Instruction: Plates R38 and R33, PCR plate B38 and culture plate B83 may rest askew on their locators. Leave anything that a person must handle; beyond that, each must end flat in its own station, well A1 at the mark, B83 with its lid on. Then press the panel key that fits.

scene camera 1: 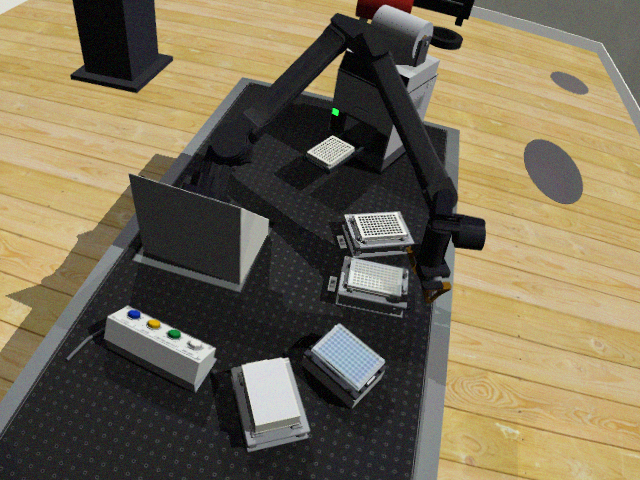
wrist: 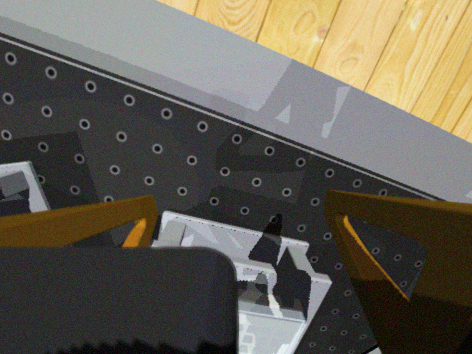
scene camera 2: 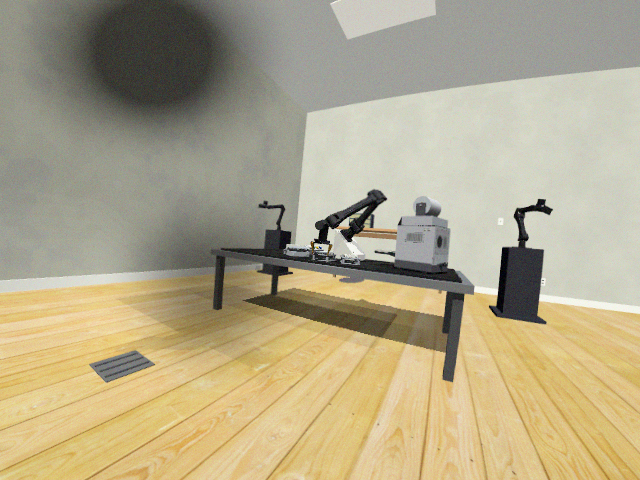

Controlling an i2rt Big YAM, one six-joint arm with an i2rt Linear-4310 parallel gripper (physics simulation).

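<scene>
My gripper is open and empty, low beside the table-edge end of the station with a pale clear plate. In the wrist view the fingers stand either side of that station's end; my gripper body hides much of it. A white plate with dark wells sits on the adjoining station. A blue-welled plate sits on an angled station. A plain white-topped plate sits on another. A white multiwell plate lies near the instrument. Labels, A1 marks and slight tilts are not legible.
The key panel has blue, yellow, green and white keys. A dark upright panel stands behind it. The instrument shows a green light. Another station shows at left.
</scene>
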